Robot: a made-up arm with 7 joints.
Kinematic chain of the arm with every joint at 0, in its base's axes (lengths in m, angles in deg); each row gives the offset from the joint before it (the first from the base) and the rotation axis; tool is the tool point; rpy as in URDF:
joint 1: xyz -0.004 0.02 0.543 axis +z
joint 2: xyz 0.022 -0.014 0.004 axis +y
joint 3: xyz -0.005 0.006 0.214 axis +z
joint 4: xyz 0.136 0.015 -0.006 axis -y
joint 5: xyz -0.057 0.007 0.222 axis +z
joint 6: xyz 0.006 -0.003 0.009 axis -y
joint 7: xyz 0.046 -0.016 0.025 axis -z
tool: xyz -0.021 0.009 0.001 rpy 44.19 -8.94 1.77
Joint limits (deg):
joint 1: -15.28..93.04
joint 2: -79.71..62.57
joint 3: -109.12..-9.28
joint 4: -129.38..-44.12
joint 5: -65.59..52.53
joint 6: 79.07..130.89
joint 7: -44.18..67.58
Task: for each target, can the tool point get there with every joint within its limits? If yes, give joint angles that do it. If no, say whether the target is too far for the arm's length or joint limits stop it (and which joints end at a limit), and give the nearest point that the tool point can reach.
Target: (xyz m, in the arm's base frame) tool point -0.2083 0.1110 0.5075
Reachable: no: joint limits stop it (at a limit: joint 1, joint 2, joint 3, joint 4, joint 6) | nearest point -0.4674 -0.0949 0.5304 | short by 0.332 m
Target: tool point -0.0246 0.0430 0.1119
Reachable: no: joint limits stop it (at a limit: joint 1, joint 2, joint 3, joint 4, joint 5, joint 6, joint 7) | nearest point 0.0199 0.2871 0.2390 | short by 0.279 m
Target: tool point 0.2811 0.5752 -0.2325
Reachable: no: too far | nearest point 0.1748 0.3681 0.2651 | short by 0.549 m
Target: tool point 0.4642 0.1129 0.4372
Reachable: yes | joints 28.93 49.47 -26.88 -97.61 -39.69 121.83 37.64
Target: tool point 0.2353 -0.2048 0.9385
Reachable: yes | joints 21.89 3.98 -77.58 -62.55 -48.95 123.18 -29.88
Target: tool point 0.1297 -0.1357 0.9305
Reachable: yes | joints 14.57 -53.15 -31.08 -116.61 -47.55 109.33 -13.88
